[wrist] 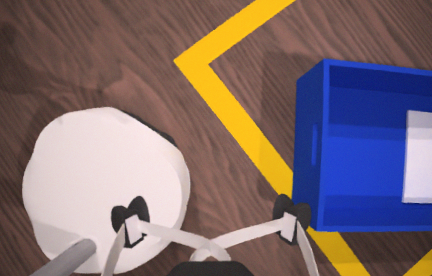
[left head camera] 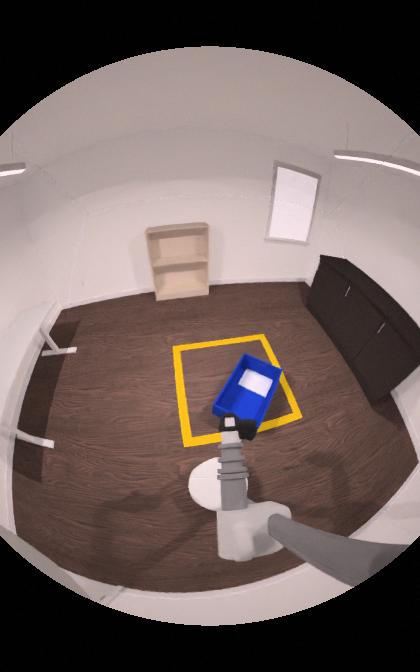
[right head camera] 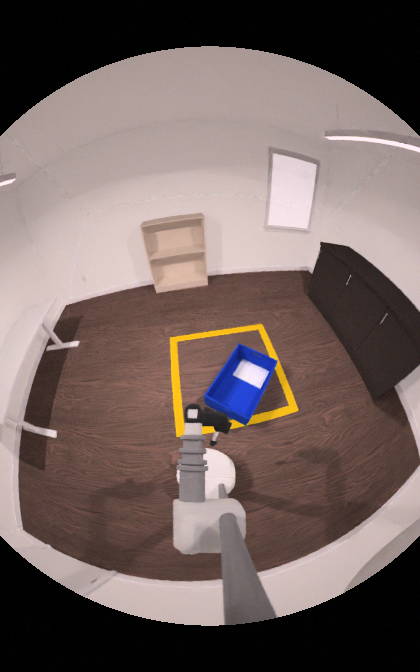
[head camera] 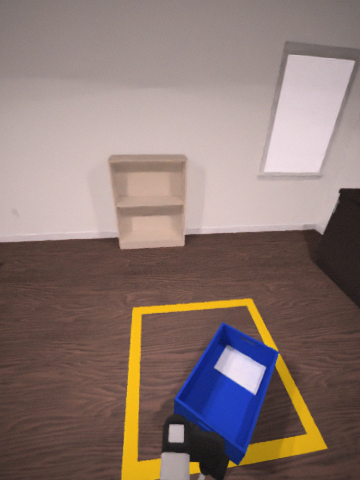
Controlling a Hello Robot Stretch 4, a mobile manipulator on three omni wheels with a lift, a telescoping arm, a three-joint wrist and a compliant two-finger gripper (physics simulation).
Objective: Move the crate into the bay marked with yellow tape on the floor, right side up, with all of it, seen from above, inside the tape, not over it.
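Places are measured from the robot's base along level axes (x ahead, y right, z down), in millimetres.
Where they show: gripper, fingertip midpoint: [wrist: 211, 211]; robot's base at its link origin: [wrist: 121, 183] [left head camera: 217, 482].
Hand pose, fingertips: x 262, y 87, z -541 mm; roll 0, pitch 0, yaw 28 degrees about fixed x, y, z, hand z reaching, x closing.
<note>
Each offset is from my fingertips to the top centre of the thing.
The blue crate {dy +224, dx +502, dz +349 mm} [head camera: 220, 402] [left head camera: 242, 400] [right head camera: 232, 392] [wrist: 360, 165] stands right side up, with a white sheet {dy +334, dx +641, dz +540 mm} [head camera: 241, 369] [wrist: 420, 155] inside. It sits askew within the yellow tape [head camera: 133, 370] [left head camera: 182, 400] [right head camera: 176, 385] [wrist: 237, 130]. In the head views its far right corner overlaps the right strip and its near corner overlaps the near strip. In the wrist view its near end also covers part of a strip. My gripper [wrist: 211, 211] is open and empty, above the floor between the base and the crate; its right finger overlaps the crate's near end in that view. The head views mostly hide the fingertips.
My white base [left head camera: 202, 485] [right head camera: 222, 470] [wrist: 105, 170] is close to the near tape strip. A beige bookshelf [head camera: 147, 159] [left head camera: 177, 227] stands at the far wall. A dark cabinet [head camera: 342, 245] [left head camera: 340, 310] [right head camera: 345, 305] is on the right. White table legs [left head camera: 59, 351] [right head camera: 62, 345] are on the left.
</note>
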